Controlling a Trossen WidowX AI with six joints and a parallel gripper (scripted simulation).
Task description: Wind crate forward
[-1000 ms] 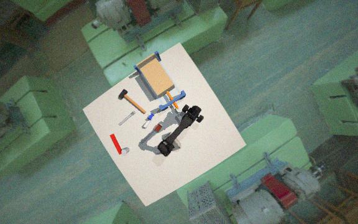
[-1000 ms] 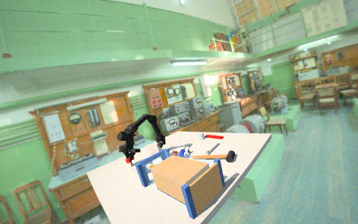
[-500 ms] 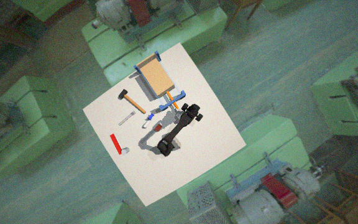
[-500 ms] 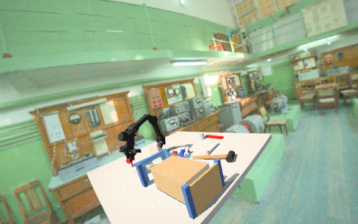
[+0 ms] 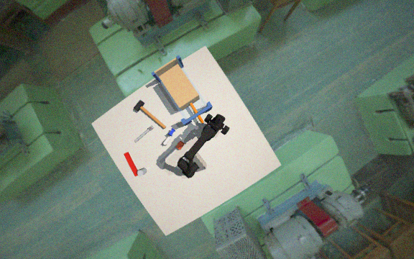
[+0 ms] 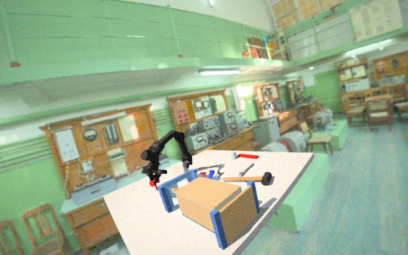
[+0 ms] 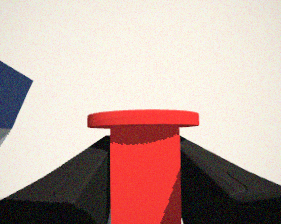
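The blue steel frame is 13 cm ahead of my gripper tip, 11 cm to the left of it and 3 cm below it. Round my gripper tip: red knob (1 cm behind, 2 cm to the left); then winch (4 cm behind, 11 cm to the left, 10 cm below); then clear-panelled cubby (38 cm ahead, 10 cm to the left, 2 cm below).
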